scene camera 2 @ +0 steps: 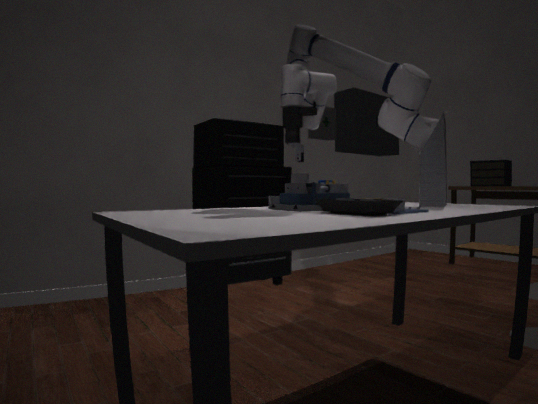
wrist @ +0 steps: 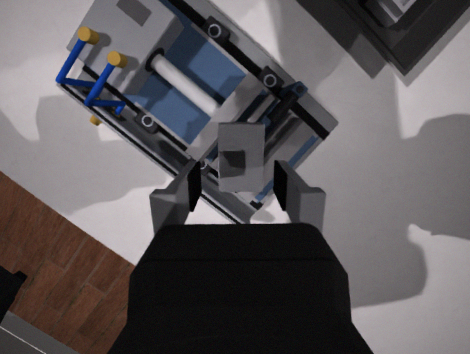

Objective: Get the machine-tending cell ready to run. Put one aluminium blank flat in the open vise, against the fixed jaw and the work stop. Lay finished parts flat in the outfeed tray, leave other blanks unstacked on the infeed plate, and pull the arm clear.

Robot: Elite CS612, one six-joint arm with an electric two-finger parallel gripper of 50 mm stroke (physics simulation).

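Places are measured from the arm's base along level axes (x ahead, y left, z up), in metres.
Pixels of known places: gripper, fingertip midpoint: (scene camera 2: pixel 299 161) (wrist: pixel 237 176); arm's base at its link origin: (scene camera 2: pixel 432 138).
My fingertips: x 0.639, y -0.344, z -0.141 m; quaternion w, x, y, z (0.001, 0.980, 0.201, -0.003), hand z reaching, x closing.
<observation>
For each thing: its top centre in the pictures, then the offset to it from my fingertips. "spot": a spot on its surface instead. Level surfaces: height alone.
- grey aluminium blank at its top centre: (wrist: pixel 240 159) (scene camera 2: pixel 299 173) dx +0.002, dy +0.003, dz -0.046 m
- vise at its top centre: (wrist: pixel 193 101) (scene camera 2: pixel 315 182) dx -0.059, dy +0.032, dz -0.079 m
- light metal piece at a spot on its surface: (wrist: pixel 400 6) spot: dx +0.106, dy +0.216, dz -0.131 m
- blue infeed plate at its top centre: (scene camera 2: pixel 390 209) dx -0.034, dy +0.342, dz -0.170 m
- grey rail at its top centre: (wrist: pixel 157 160) dx -0.086, dy -0.053, dz -0.128 m
- table at its surface level: dz -0.178 m
A grey aluminium blank (scene camera 2: pixel 300 178) (wrist: pixel 241 145) rests on top of the jaws of the vise (scene camera 2: pixel 300 198) (wrist: pixel 205 60), turned askew to them and not down between them. My gripper (scene camera 2: pixel 300 154) (wrist: pixel 237 176) is open and empty, pointing down above the blank, its fingers on either side of it in the wrist view and apart from it. The dark outfeed tray (scene camera 2: pixel 360 206) (wrist: pixel 345 35) stands beside the vise; part of a light metal piece (wrist: pixel 400 6) shows in it at the wrist view's top edge. The blue infeed plate (scene camera 2: pixel 416 211) shows as a thin edge behind the tray.
Blue rods with yellow knobs (wrist: pixel 117 59) stand up at the vise's far end from the blank. A grey rail (wrist: pixel 165 155) runs along the vise's side. The table (scene camera 2: pixel 150 225) edge lies to the lower left in the wrist view. A black drawer cabinet (scene camera 2: pixel 235 150) stands behind the table.
</observation>
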